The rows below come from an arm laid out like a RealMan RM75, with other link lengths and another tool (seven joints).
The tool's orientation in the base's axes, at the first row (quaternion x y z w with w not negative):
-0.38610, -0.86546, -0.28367, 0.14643
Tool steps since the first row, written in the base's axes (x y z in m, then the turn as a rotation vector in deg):
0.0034, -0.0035, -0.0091, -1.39, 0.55, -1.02
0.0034, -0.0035, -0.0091, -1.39, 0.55, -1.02
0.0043, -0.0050, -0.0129, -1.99, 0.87, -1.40
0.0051, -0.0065, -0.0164, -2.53, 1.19, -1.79
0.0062, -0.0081, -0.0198, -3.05, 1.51, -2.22
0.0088, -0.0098, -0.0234, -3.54, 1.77, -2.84
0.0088, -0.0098, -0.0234, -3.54, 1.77, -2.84
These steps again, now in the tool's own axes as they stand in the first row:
-0.0086, -0.0028, 0.0050, 0.76, -1.13, 1.19
-0.0086, -0.0028, 0.0050, 0.76, -1.13, 1.19
-0.0119, -0.0043, 0.0071, 1.16, -1.55, 1.71
-0.0149, -0.0059, 0.0090, 1.52, -1.93, 2.23
-0.0182, -0.0072, 0.0107, 1.84, -2.31, 2.78
-0.0226, -0.0075, 0.0124, 2.03, -2.78, 3.45
-0.0226, -0.0075, 0.0124, 2.03, -2.78, 3.45

